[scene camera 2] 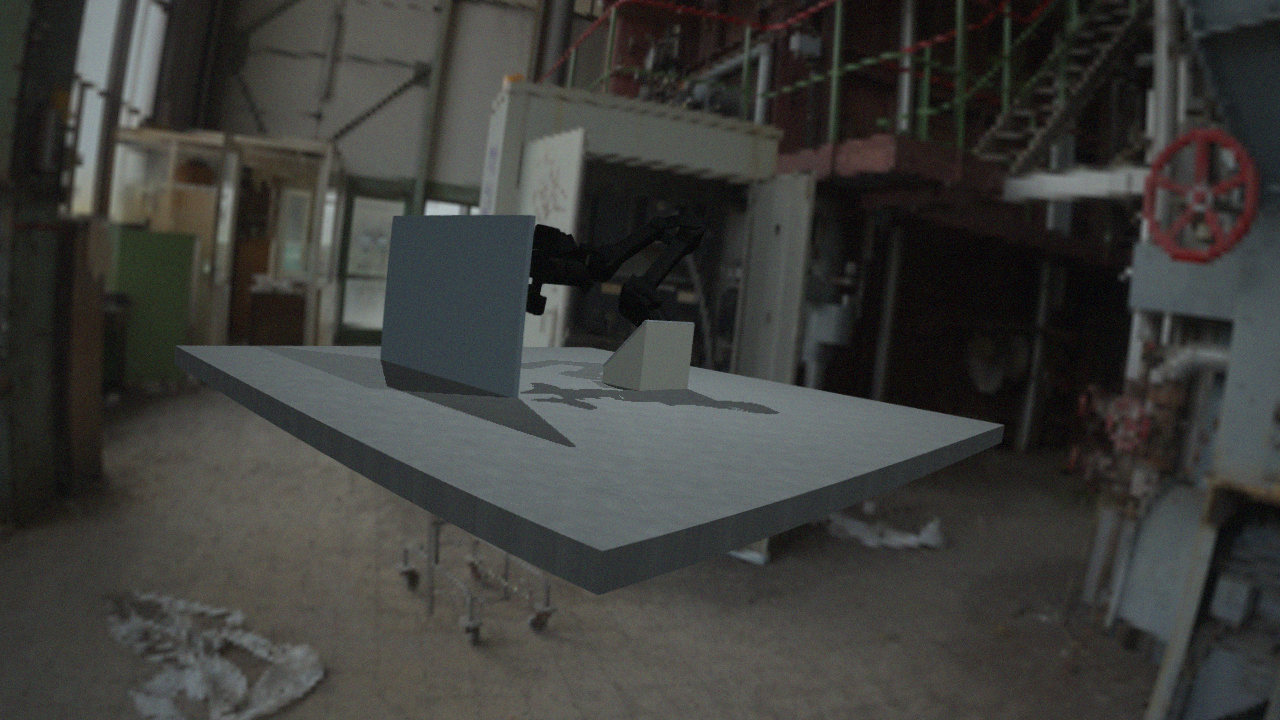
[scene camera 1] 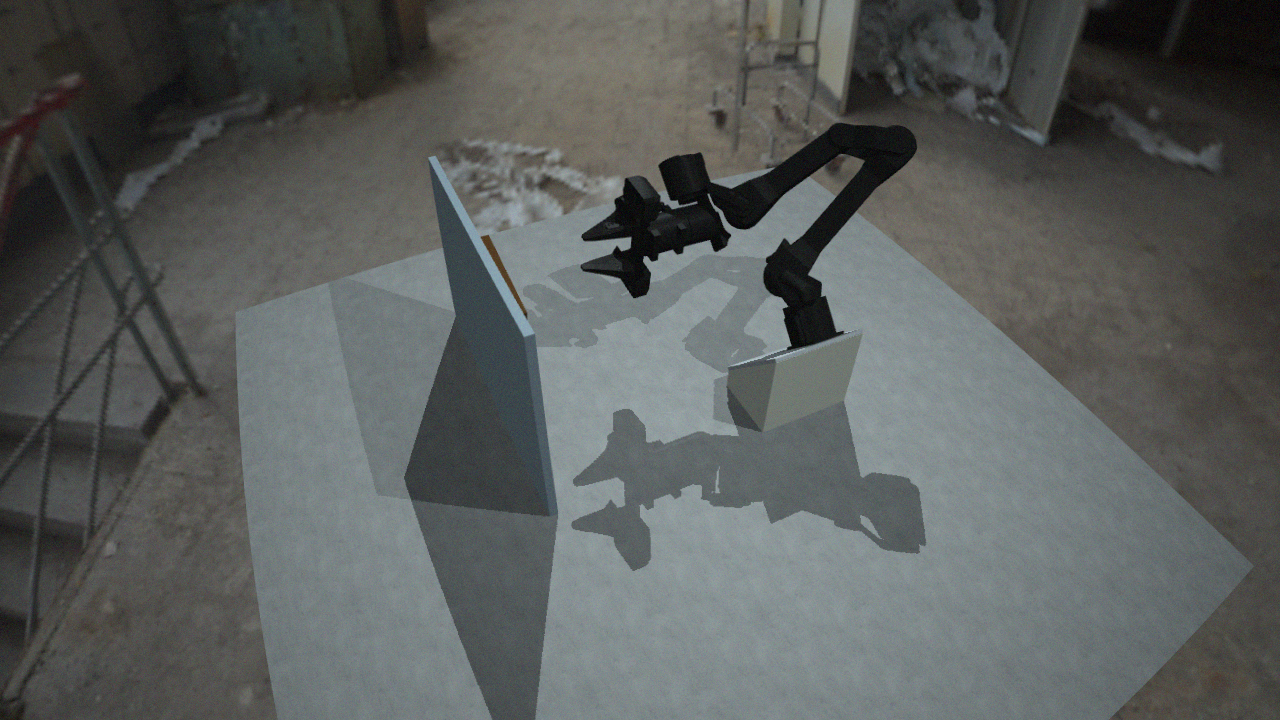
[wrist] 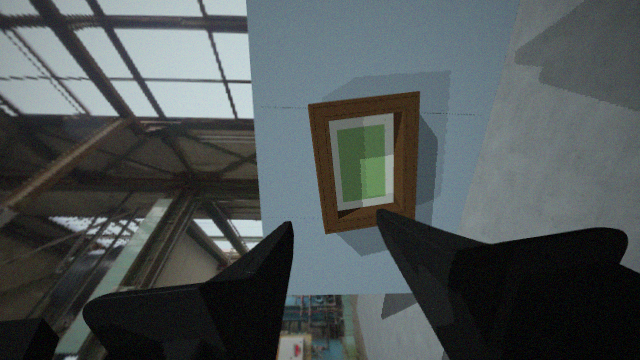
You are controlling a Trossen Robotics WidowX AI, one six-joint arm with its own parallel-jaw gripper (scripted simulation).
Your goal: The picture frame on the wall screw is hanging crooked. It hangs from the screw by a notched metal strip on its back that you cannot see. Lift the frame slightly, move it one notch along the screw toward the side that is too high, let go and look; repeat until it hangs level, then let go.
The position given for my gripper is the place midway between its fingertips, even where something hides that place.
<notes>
I see my gripper (scene camera 1: pixel 582 253), a picture frame (wrist: pixel 365 149) and a wall panel (scene camera 2: pixel 456 291).
My gripper shows as well in the wrist view (wrist: pixel 334 221). The wall panel also shows in scene camera 1 (scene camera 1: pixel 503 343) and in the wrist view (wrist: pixel 455 61). Scene camera 2 misses the picture frame, which is hidden by the wall panel.
</notes>
